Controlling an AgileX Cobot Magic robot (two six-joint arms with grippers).
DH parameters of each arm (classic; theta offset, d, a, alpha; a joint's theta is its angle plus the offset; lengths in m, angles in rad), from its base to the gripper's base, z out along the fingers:
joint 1: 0 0.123 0 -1.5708
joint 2: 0.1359 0 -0.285 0
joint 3: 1.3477 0 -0.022 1.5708
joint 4: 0 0.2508 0 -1.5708
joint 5: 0 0 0.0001 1.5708
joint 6: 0 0.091 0 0
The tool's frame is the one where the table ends.
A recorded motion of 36 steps. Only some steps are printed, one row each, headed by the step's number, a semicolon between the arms.
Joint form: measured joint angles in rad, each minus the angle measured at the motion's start. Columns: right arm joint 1, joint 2, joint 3, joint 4, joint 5, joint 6; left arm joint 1, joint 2, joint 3, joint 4, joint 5, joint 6.
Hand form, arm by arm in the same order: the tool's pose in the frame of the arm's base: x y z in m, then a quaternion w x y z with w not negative. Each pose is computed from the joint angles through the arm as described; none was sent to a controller.
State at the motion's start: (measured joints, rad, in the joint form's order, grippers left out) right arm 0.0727 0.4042 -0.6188 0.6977 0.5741 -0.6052; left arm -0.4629 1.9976 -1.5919 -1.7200 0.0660 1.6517
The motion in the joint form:
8: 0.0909 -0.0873 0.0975 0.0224 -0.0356 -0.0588; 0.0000 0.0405 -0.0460 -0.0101 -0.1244 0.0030
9: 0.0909 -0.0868 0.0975 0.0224 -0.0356 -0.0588; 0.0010 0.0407 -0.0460 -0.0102 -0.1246 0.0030
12: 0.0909 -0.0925 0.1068 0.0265 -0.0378 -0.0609; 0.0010 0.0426 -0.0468 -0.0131 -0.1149 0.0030
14: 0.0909 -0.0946 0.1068 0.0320 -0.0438 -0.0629; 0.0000 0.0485 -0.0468 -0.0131 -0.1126 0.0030
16: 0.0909 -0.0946 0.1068 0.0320 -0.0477 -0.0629; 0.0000 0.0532 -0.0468 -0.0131 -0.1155 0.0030
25: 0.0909 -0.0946 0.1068 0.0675 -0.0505 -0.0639; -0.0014 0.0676 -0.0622 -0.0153 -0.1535 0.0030
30: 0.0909 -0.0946 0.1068 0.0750 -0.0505 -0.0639; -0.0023 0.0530 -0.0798 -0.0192 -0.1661 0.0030
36: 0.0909 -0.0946 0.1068 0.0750 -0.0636 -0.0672; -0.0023 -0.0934 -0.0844 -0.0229 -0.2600 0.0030
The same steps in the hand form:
8: 0.0566 0.0406 0.3296 0.63865 -0.18007 0.72719 0.17578; 0.4436 -0.2157 0.2726 0.56942 0.13952 0.79915 -0.13289
9: 0.0567 0.0406 0.3296 0.63846 -0.18006 0.72735 0.17579; 0.4439 -0.2152 0.2725 0.56941 0.13904 0.79930 -0.13253
12: 0.0563 0.0406 0.3273 0.63807 -0.17924 0.72767 0.17673; 0.4439 -0.2162 0.2720 0.56837 0.14066 0.79898 -0.13714
14: 0.0561 0.0404 0.3280 0.64108 -0.17727 0.72530 0.17757; 0.4444 -0.2172 0.2691 0.56592 0.14209 0.80037 -0.13768
16: 0.0562 0.0402 0.3282 0.64241 -0.17622 0.72453 0.17696; 0.4451 -0.2173 0.2667 0.56419 0.14159 0.80197 -0.13596
25: 0.0558 0.0412 0.3295 0.64339 -0.16818 0.72171 0.19208; 0.4490 -0.2162 0.2642 0.56559 0.13073 0.80512 -0.12166
30: 0.0557 0.0414 0.3297 0.64336 -0.16656 0.72122 0.19542; 0.4485 -0.2152 0.2771 0.57797 0.12366 0.79737 -0.12187
36: 0.0562 0.0408 0.3306 0.64804 -0.16413 0.71842 0.19227; 0.4263 -0.1947 0.3483 0.63538 0.08141 0.76061 -0.10555

